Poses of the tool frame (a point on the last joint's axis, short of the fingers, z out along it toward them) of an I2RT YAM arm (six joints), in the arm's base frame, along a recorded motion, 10 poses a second.
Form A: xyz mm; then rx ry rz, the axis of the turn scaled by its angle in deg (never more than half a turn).
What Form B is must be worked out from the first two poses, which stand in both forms.
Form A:
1: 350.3 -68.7 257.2 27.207 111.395 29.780
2: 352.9 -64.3 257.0 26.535 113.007 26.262
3: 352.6 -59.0 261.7 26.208 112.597 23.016
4: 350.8 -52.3 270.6 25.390 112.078 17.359
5: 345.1 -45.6 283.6 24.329 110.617 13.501
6: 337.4 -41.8 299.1 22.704 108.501 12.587
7: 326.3 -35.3 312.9 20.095 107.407 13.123
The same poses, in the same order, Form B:
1: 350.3 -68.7 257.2 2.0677 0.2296 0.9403 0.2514
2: 352.9 -64.3 257.0 2.0772 0.2230 0.9495 0.2207
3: 352.6 -59.0 261.7 2.0573 0.2223 0.9552 0.1953
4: 350.8 -52.3 270.6 2.0284 0.2185 0.9643 0.1494
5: 345.1 -45.6 283.6 1.9908 0.2133 0.9698 0.1184
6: 337.4 -41.8 299.1 1.9471 0.2035 0.9726 0.1128
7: 326.3 -35.3 312.9 1.9208 0.1826 0.9759 0.1192
